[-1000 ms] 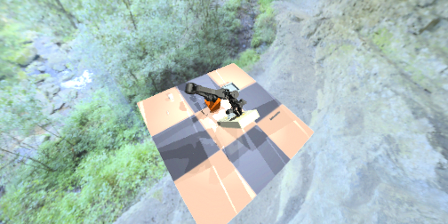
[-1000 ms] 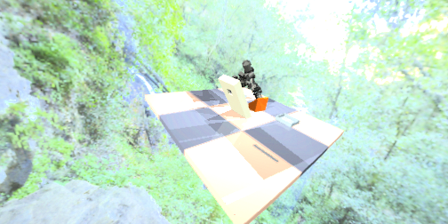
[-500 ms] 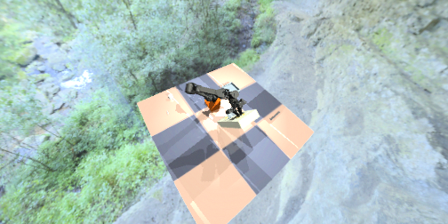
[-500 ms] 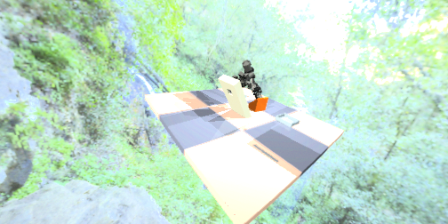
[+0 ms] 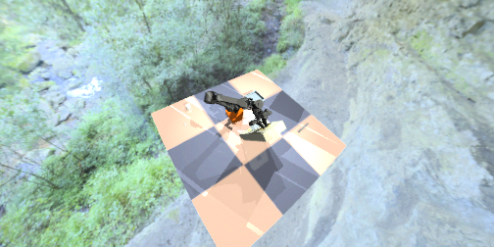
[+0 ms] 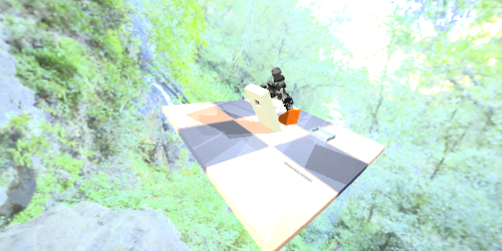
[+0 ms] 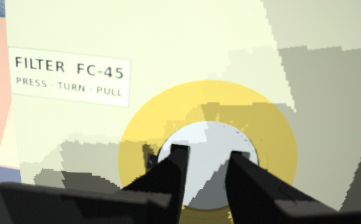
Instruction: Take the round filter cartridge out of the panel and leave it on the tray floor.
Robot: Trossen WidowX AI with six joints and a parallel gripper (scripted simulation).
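The cream service panel lies 4 cm behind my gripper tip and 8 cm below it. From my gripper tip the other things lie so: tray 43 cm behind, 27 cm to the left, 23 cm below; round filter cartridge 1 cm ahead, 1 cm below.
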